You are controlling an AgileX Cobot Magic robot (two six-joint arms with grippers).
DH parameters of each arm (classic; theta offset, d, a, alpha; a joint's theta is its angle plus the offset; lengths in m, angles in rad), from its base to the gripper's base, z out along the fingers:
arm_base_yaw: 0 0.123 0 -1.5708
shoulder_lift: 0.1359 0 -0.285 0
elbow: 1.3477 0 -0.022 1.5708
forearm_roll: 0 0.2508 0 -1.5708
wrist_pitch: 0 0 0.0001 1.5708
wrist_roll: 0 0.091 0 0
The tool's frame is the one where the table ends.
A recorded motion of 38 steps. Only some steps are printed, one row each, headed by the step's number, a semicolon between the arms.
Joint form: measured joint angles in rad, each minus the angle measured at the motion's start. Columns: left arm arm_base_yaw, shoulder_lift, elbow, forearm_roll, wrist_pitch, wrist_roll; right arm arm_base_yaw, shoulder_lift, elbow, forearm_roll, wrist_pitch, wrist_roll.
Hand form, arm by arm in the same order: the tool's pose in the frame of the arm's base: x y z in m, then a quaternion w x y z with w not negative. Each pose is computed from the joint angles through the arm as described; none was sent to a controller.
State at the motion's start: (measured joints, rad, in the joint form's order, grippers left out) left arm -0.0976 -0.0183 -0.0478 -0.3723 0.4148 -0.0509; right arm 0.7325 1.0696 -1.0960 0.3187 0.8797 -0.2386
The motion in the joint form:
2: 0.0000 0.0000 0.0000 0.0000 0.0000 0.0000; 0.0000 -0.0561 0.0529 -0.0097 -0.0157 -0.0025
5: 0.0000 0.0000 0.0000 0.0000 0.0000 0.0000; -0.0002 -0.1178 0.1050 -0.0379 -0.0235 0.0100
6: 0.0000 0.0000 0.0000 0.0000 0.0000 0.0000; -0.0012 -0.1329 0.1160 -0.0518 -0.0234 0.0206
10: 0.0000 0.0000 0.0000 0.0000 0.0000 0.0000; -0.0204 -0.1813 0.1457 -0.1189 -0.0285 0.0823
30: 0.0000 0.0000 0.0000 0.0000 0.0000 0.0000; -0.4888 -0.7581 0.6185 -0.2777 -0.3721 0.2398
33: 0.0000 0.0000 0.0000 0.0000 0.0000 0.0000; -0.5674 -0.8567 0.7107 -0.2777 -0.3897 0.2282
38: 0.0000 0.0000 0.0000 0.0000 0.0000 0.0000; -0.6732 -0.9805 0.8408 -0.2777 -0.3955 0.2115
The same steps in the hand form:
2: 0.0474 -0.0181 0.1953 0.58467 -0.07072 0.78142 -0.20624; 0.1318 0.1469 0.3755 0.34780 -0.38404 0.82123 0.23901
5: 0.0474 -0.0181 0.1953 0.58467 -0.07072 0.78142 -0.20624; 0.1219 0.1352 0.3708 0.35807 -0.38179 0.82032 0.23043
6: 0.0474 -0.0181 0.1953 0.58467 -0.07072 0.78142 -0.20624; 0.1198 0.1319 0.3697 0.36074 -0.37907 0.82153 0.22640
10: 0.0474 -0.0181 0.1953 0.58467 -0.07072 0.78142 -0.20624; 0.1166 0.1186 0.3680 0.37644 -0.35425 0.83065 0.20691
30: 0.0474 -0.0181 0.1953 0.58467 -0.07072 0.78142 -0.20624; 0.0659 0.0183 0.3075 0.60468 -0.08765 0.78610 0.09340
33: 0.0474 -0.0181 0.1953 0.58467 -0.07072 0.78142 -0.20624; 0.0564 0.0112 0.2852 0.61770 -0.06052 0.78124 0.06672
38: 0.0474 -0.0181 0.1953 0.58467 -0.07072 0.78142 -0.20624; 0.0478 0.0046 0.2498 0.62043 -0.02556 0.78332 0.02873

